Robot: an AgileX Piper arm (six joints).
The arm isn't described. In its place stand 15 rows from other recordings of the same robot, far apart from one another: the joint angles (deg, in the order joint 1, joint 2, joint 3, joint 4, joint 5, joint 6), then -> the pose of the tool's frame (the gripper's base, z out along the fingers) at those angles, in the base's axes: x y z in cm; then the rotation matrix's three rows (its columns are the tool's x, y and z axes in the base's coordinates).
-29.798 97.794 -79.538 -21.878 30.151 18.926 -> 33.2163 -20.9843 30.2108; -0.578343 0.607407 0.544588; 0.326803 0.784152 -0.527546; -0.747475 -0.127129 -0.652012
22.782 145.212 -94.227 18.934 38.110 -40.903 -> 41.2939 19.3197 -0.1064; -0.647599 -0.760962 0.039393; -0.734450 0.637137 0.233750; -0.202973 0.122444 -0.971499
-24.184 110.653 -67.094 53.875 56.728 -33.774 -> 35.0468 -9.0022 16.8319; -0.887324 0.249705 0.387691; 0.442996 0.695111 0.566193; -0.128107 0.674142 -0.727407
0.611 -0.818 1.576 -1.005 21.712 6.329 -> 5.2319 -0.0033 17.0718; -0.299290 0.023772 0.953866; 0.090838 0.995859 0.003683; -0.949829 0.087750 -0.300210
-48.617 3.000 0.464 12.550 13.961 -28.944 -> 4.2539 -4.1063 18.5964; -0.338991 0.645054 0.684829; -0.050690 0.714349 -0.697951; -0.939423 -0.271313 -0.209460
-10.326 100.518 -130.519 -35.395 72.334 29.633 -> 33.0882 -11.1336 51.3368; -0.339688 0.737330 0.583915; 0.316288 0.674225 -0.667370; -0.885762 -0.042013 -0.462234
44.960 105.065 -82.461 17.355 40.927 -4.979 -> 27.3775 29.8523 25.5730; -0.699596 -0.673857 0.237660; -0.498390 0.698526 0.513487; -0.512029 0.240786 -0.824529
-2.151 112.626 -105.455 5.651 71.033 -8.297 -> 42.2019 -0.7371 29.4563; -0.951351 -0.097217 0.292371; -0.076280 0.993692 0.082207; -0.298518 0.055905 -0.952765
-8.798 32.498 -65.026 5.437 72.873 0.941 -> 4.2796 0.1714 42.5125; -0.566631 0.104549 0.817312; 0.132474 0.990573 -0.034870; -0.813252 0.088514 -0.575140
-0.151 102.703 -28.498 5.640 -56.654 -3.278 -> 29.7790 -0.8256 14.3469; -0.219791 0.082067 0.972089; -0.002390 0.996407 -0.084660; -0.975544 -0.020931 -0.218805
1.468 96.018 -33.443 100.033 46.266 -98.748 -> 26.2658 7.1500 15.2957; -0.779597 -0.426606 0.458516; 0.048700 0.688613 0.723491; -0.624386 0.586361 -0.516065
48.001 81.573 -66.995 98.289 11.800 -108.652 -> 21.1142 26.2027 37.5770; 0.062412 -0.864502 0.498739; -0.189524 0.480355 0.856353; -0.979890 -0.147970 -0.133864
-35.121 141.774 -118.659 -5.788 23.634 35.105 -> 45.4982 -32.4514 14.9897; -0.173707 0.790386 0.587465; 0.729267 0.504129 -0.462628; -0.661813 0.348057 -0.663973
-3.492 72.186 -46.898 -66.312 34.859 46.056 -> 25.2597 -6.3132 29.1841; -0.692901 0.297401 0.656841; -0.190334 0.803218 -0.564459; -0.695457 -0.516133 -0.499946
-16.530 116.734 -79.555 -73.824 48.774 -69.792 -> 38.9750 -18.4238 19.4815; 0.080435 -0.971674 0.222216; -0.524645 -0.230828 -0.819431; 0.847513 -0.050673 -0.528350
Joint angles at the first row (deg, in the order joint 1, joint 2, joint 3, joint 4, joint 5, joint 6):
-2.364, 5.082, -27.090, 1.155, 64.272, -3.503
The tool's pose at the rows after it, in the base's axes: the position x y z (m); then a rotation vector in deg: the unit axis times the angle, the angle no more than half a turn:
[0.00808 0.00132 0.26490 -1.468 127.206 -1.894]
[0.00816 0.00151 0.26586 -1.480 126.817 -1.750]
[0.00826 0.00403 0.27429 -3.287 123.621 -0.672]
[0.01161 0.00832 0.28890 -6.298 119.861 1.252]
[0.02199 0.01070 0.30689 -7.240 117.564 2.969]
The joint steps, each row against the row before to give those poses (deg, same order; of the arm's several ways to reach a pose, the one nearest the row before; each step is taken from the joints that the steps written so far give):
0.000, 0.000, 0.000, 0.000, -0.052, -0.169
0.002, 0.000, -0.126, 0.138, -0.259, -0.014
-0.002, 0.000, -1.175, 1.821, -1.913, -1.713
0.001, 1.579, -2.143, 3.343, -2.841, -3.105
-0.001, 4.104, -2.819, 2.395, -3.291, -1.494

